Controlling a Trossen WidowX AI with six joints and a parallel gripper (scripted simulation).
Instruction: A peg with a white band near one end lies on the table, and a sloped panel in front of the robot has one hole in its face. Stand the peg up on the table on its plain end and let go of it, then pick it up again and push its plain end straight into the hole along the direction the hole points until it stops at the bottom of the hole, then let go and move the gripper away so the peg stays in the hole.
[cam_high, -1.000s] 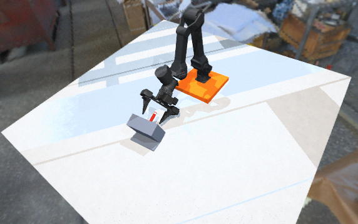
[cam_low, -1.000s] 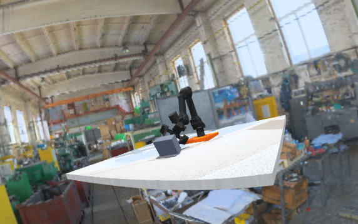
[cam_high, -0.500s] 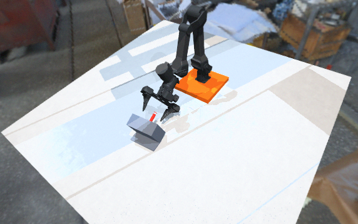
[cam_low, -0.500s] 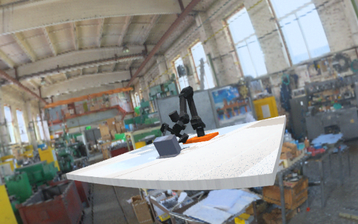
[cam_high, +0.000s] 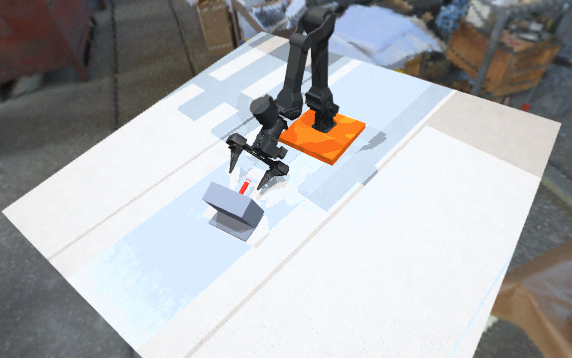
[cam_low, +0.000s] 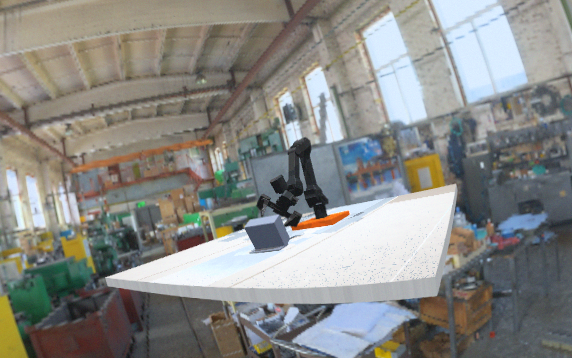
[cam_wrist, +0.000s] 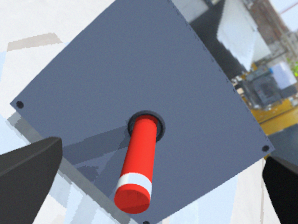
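My gripper tip is now 2 cm above the red peg. The rest, counted from my gripper tip: panel (6 cm ahead, 3 cm below, 1 cm to the left).
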